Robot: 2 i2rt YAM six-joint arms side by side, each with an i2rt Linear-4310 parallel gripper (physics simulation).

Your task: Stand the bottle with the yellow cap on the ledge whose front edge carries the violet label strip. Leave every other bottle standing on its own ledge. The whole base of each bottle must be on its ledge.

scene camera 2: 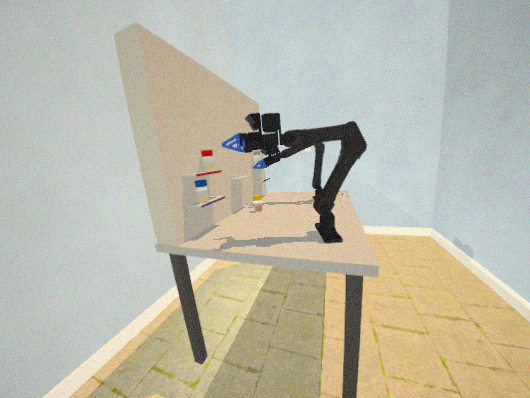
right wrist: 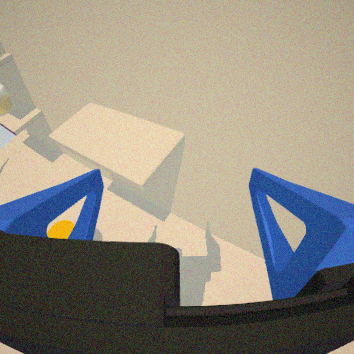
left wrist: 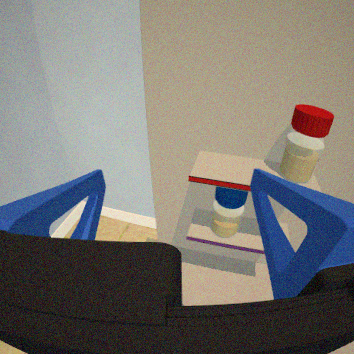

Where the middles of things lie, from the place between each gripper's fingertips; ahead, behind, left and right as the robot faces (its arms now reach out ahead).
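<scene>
For the block-like ledge [right wrist: 133, 149], my right gripper is 60 mm short of it, 120 mm to the right of it and 60 mm above it. The blue-capped bottle [left wrist: 227, 208] is 100 mm ahead of my right hand, 550 mm to the left of it and 70 mm below it. Going by its middle, the ledge is nearer to my right gripper than to my left hand.
From my left hand, that blue-capped bottle is 6 cm to the right, 18 cm ahead and 19 cm below, while the block-like ledge is 49 cm to the right of the same hand, 13 cm ahead of it and 18 cm below it. By its middle, the bottle is nearer to my left hand than to my right gripper.
</scene>
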